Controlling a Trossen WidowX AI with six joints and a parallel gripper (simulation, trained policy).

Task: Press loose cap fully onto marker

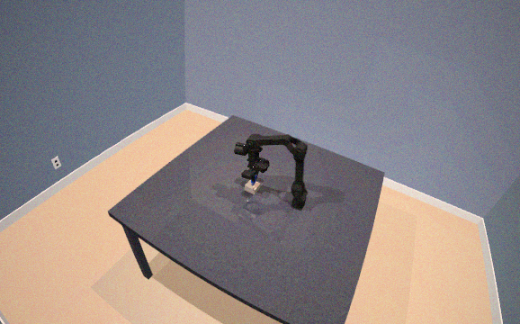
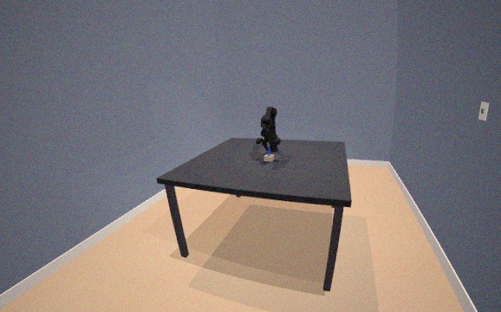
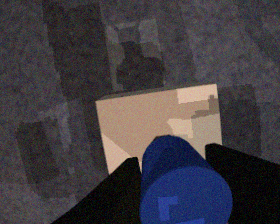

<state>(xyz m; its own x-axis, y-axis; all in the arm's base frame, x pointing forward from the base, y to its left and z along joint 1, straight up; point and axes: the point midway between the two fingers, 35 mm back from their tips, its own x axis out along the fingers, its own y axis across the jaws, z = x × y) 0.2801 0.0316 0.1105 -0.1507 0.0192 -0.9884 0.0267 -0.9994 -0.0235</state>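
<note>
Now: gripper tip 10 mm short of the blue marker. Also, from my gripper tip: holder block (60 mm below, 10 mm ahead); then blue cap (10 mm ahead, 10 mm above).
</note>
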